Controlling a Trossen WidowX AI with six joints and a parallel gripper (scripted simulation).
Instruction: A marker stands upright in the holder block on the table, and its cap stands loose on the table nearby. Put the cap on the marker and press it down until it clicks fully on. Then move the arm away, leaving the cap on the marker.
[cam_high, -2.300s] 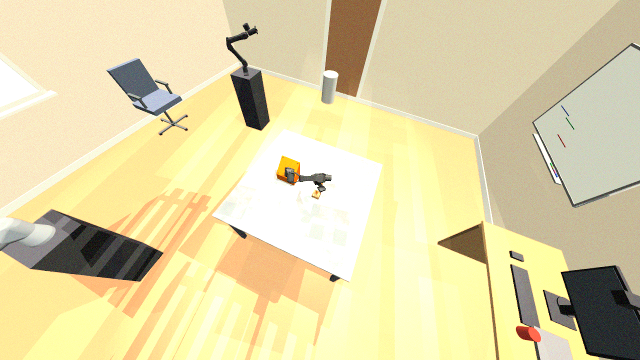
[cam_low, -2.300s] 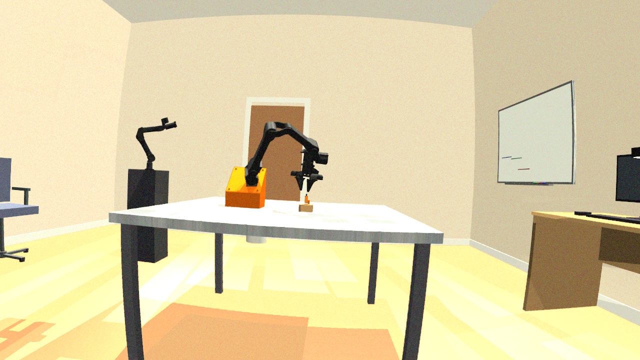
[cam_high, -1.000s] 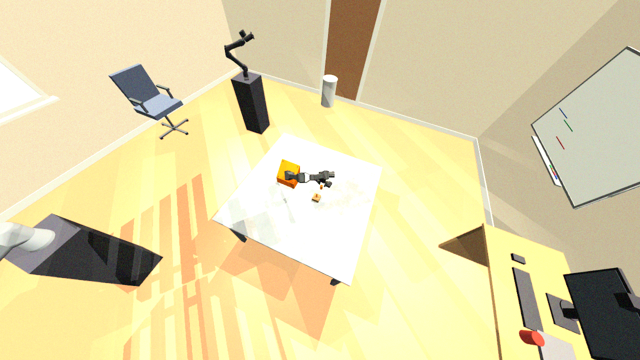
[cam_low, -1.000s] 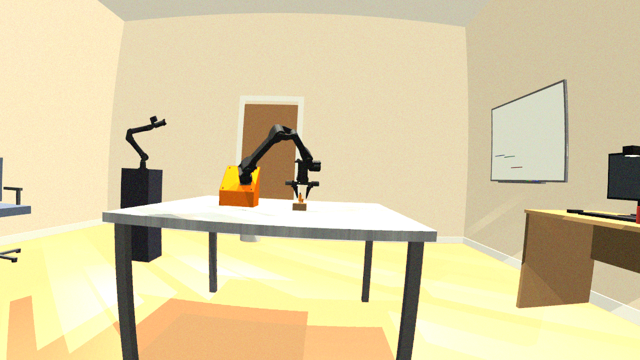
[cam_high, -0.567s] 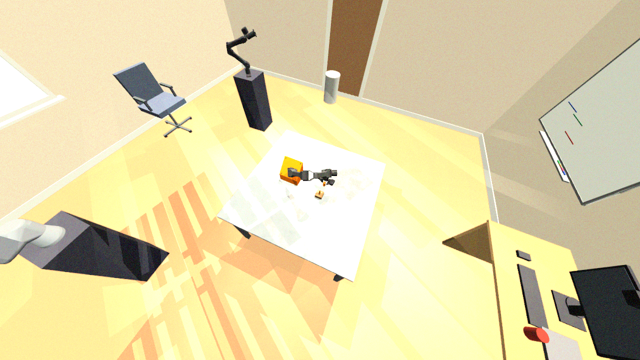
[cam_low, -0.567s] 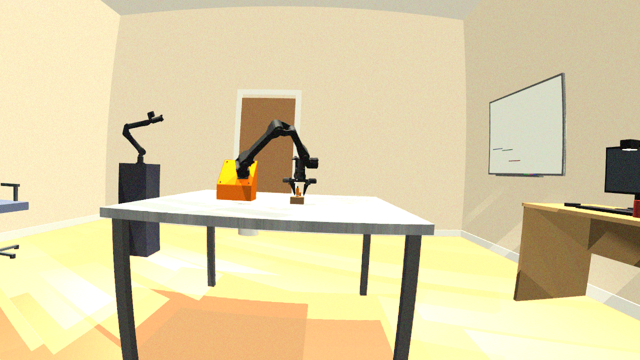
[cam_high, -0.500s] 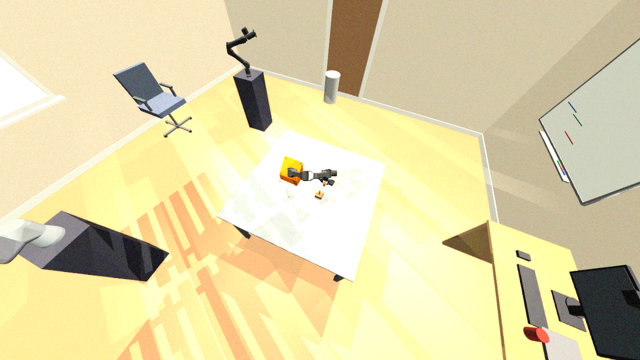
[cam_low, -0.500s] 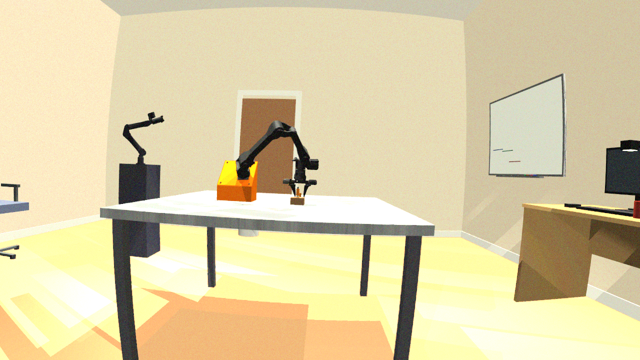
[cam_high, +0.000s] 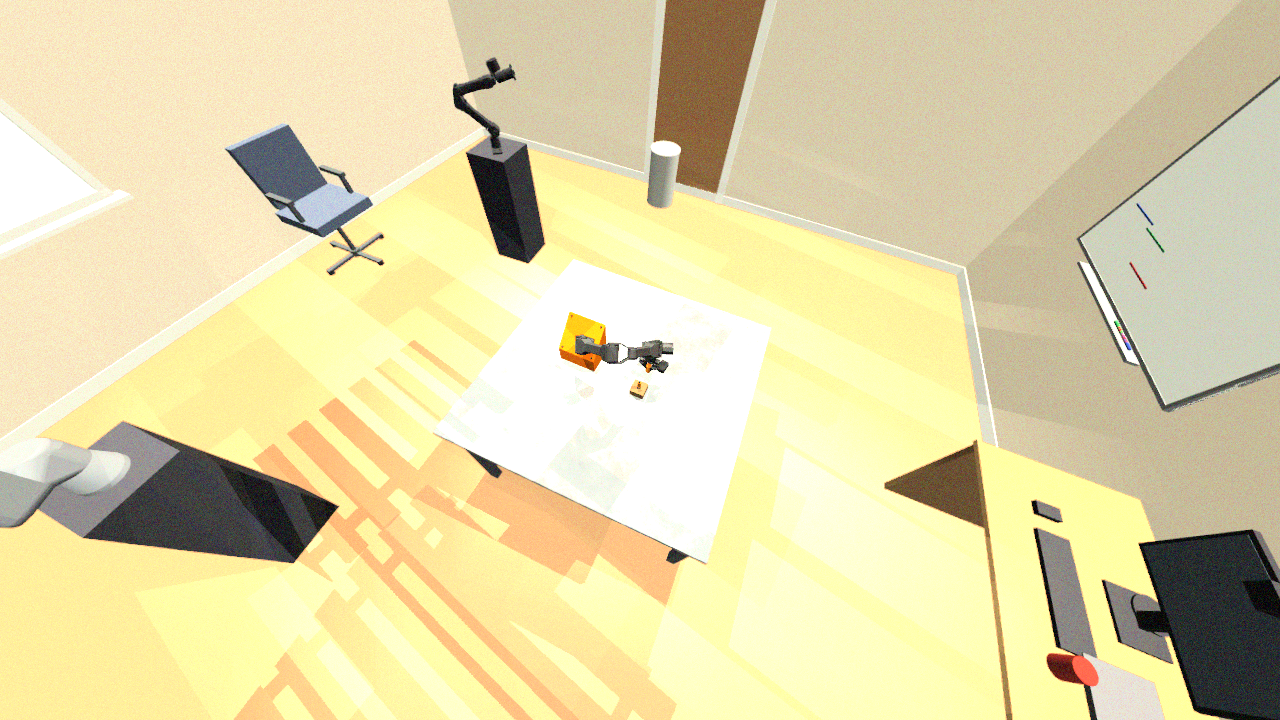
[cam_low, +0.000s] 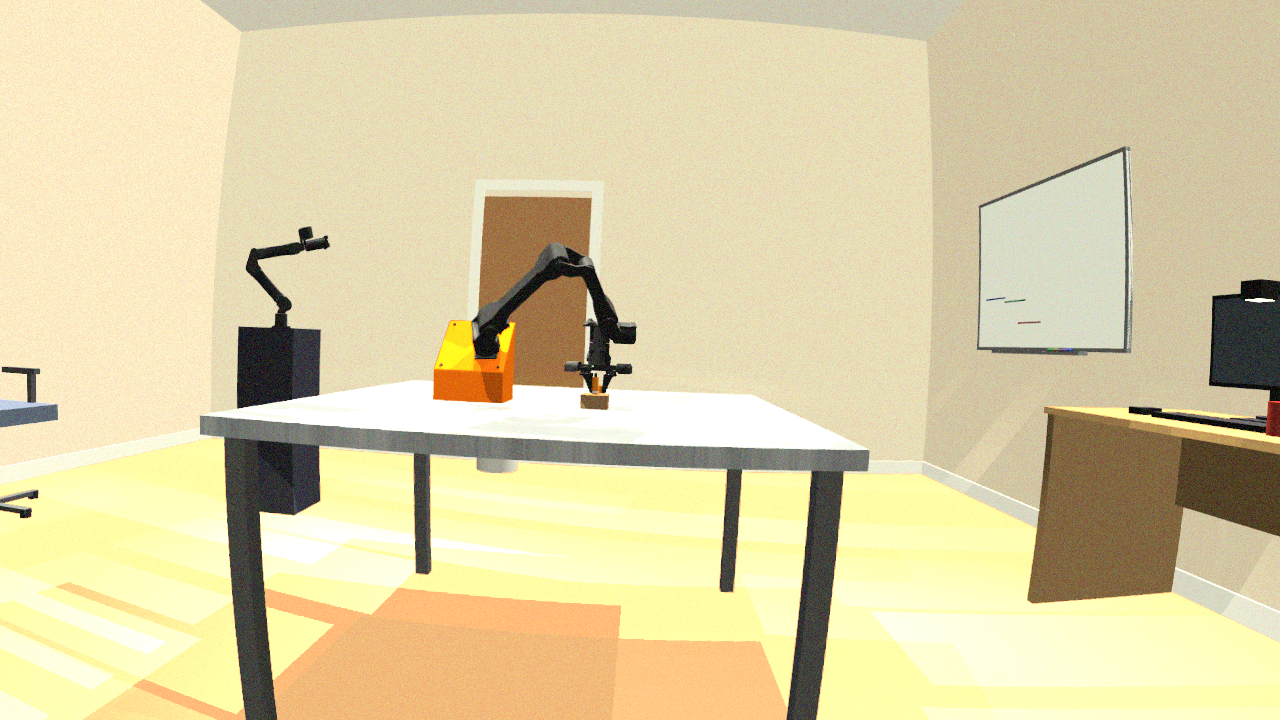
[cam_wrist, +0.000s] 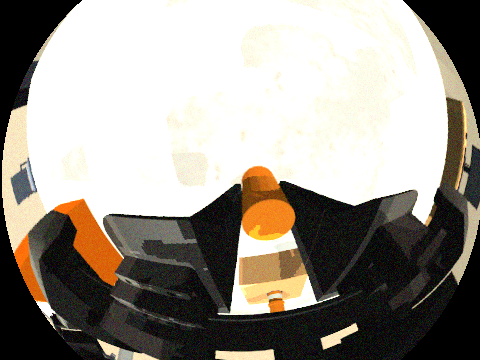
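Now: gripper tip 130 mm to the left of the tan holder block. The rest, counted from my gripper tip: orange cap: 10 mm above.
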